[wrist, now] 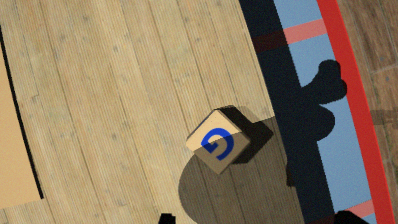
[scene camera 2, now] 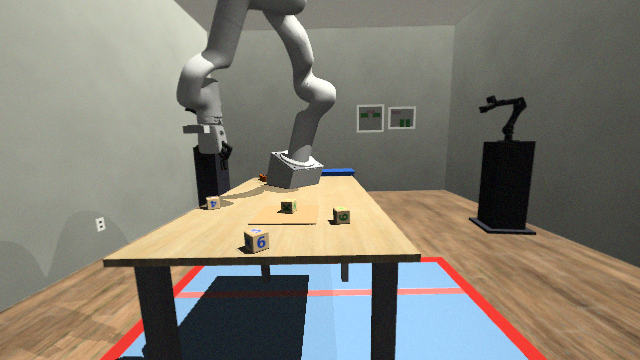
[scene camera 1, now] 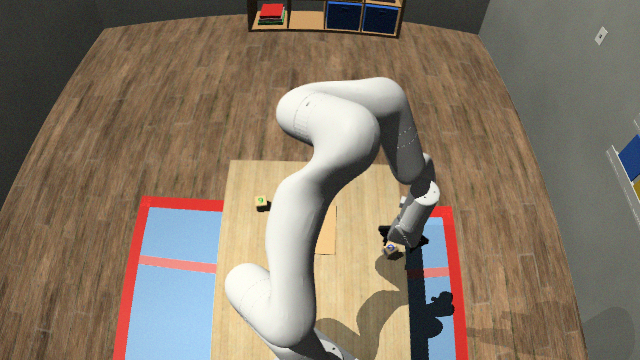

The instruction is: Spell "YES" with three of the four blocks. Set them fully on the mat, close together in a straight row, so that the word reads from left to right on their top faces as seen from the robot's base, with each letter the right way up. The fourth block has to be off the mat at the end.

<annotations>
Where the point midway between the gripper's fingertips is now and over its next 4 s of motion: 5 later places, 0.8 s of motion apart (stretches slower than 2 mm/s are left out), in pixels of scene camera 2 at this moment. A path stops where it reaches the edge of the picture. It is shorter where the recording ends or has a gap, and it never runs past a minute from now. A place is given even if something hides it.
My gripper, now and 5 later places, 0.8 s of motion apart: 214, 169; 215, 168; 209, 167; 209, 169; 210, 174; 210, 178
</annotations>
